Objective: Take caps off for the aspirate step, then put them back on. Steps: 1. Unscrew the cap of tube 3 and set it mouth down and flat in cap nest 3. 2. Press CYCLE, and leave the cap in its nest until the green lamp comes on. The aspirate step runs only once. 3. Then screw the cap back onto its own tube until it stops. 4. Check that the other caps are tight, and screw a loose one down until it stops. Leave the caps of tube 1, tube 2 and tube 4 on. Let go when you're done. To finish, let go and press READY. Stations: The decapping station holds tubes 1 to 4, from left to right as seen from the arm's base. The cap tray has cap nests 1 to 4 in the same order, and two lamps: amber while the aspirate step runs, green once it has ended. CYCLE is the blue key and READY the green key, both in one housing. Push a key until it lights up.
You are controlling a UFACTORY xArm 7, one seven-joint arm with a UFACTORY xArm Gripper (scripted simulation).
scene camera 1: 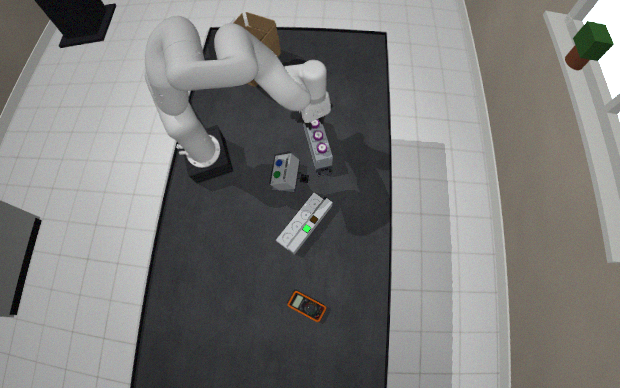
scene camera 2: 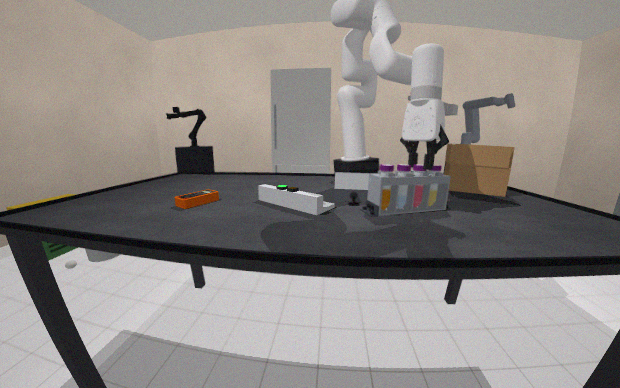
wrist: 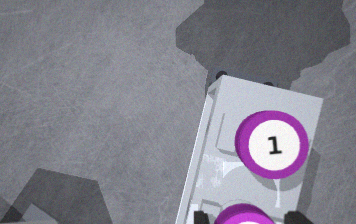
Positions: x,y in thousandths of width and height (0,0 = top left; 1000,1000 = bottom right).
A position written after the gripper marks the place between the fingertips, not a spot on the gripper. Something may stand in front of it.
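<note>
You'd see the gripper (scene camera 2: 677,434) here. There's a cardboard box (scene camera 2: 777,437) too, but in the wrist view the box is out of frame.
</note>
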